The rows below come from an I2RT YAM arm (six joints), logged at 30 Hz.
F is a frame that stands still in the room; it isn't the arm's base.
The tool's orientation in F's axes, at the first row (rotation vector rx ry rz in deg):
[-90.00 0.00 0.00]
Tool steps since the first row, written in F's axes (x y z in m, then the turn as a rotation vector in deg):
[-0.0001 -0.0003 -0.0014 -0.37 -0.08 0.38]
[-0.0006 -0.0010 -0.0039 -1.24 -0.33 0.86]
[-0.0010 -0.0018 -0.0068 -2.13 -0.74 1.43]
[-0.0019 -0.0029 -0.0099 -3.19 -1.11 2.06]
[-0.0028 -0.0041 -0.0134 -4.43 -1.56 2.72]
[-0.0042 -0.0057 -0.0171 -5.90 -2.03 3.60]
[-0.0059 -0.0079 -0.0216 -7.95 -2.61 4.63]
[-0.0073 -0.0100 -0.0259 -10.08 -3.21 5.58]
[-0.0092 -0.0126 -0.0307 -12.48 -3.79 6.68]
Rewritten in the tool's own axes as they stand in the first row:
[-0.0001 0.0014 -0.0003 -0.37 -0.38 -0.08]
[-0.0006 0.0039 -0.0010 -1.24 -0.86 -0.33]
[-0.0010 0.0068 -0.0018 -2.13 -1.43 -0.74]
[-0.0019 0.0099 -0.0029 -3.19 -2.06 -1.11]
[-0.0028 0.0134 -0.0041 -4.43 -2.72 -1.56]
[-0.0042 0.0171 -0.0057 -5.90 -3.60 -2.03]
[-0.0059 0.0216 -0.0079 -7.95 -4.63 -2.61]
[-0.0073 0.0259 -0.0100 -10.08 -5.58 -3.21]
[-0.0092 0.0307 -0.0126 -12.48 -6.68 -3.79]

